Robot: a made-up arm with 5 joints. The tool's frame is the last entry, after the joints.
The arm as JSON. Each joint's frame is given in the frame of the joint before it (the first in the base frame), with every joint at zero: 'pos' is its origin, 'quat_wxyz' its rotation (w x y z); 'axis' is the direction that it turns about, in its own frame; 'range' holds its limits. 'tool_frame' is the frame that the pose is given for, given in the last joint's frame.
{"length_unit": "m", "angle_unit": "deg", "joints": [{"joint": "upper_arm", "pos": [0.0, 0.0, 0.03], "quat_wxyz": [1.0, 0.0, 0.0, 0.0], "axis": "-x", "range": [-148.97, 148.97]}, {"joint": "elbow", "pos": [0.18, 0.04, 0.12], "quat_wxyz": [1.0, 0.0, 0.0, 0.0], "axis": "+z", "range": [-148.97, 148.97]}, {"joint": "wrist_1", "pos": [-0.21, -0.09, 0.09], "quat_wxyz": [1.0, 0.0, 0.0, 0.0], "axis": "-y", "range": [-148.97, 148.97]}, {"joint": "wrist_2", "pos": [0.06, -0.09, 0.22], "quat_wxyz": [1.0, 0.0, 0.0, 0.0], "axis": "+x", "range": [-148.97, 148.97]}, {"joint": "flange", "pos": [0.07, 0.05, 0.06], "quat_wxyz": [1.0, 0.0, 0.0, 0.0], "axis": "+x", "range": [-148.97, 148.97]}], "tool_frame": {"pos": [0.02, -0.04, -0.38], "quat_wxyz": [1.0, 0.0, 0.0, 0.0]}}
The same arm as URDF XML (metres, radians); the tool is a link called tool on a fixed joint. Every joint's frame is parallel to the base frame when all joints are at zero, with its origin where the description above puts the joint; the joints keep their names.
<robot name="arm">
  <joint name="upper_arm" type="revolute">
    <parent link="base_link"/>
    <child link="link1"/>
    <origin xyz="0 0 0.03" rpy="0 0 0"/>
    <axis xyz="-1 0 0"/>
    <limit lower="-2.6" upper="2.6"/>
  </joint>
  <joint name="elbow" type="revolute">
    <parent link="link1"/>
    <child link="link2"/>
    <origin xyz="0.18 0.04 0.12" rpy="0 0 0"/>
    <axis xyz="0 0 1"/>
    <limit lower="-2.6" upper="2.6"/>
  </joint>
  <joint name="wrist_1" type="revolute">
    <parent link="link2"/>
    <child link="link3"/>
    <origin xyz="-0.21 -0.09 0.09" rpy="0 0 0"/>
    <axis xyz="0 -1 0"/>
    <limit lower="-2.6" upper="2.6"/>
  </joint>
  <joint name="wrist_2" type="revolute">
    <parent link="link3"/>
    <child link="link4"/>
    <origin xyz="0.06 -0.09 0.22" rpy="0 0 0"/>
    <axis xyz="1 0 0"/>
    <limit lower="-2.6" upper="2.6"/>
  </joint>
  <joint name="flange" type="revolute">
    <parent link="link4"/>
    <child link="link5"/>
    <origin xyz="0.07 0.05 0.06" rpy="0 0 0"/>
    <axis xyz="1 0 0"/>
    <limit lower="-2.6" upper="2.6"/>
  </joint>
  <joint name="tool_fixed" type="fixed">
    <parent link="link5"/>
    <child link="tool"/>
    <origin xyz="0.02 -0.04 -0.38" rpy="0 0 0"/>
  </joint>
  <link name="base_link"/>
  <link name="link1"/>
  <link name="link2"/>
  <link name="link3"/>
  <link name="link4"/>
  <link name="link5"/>
  <link name="tool"/>
</robot>

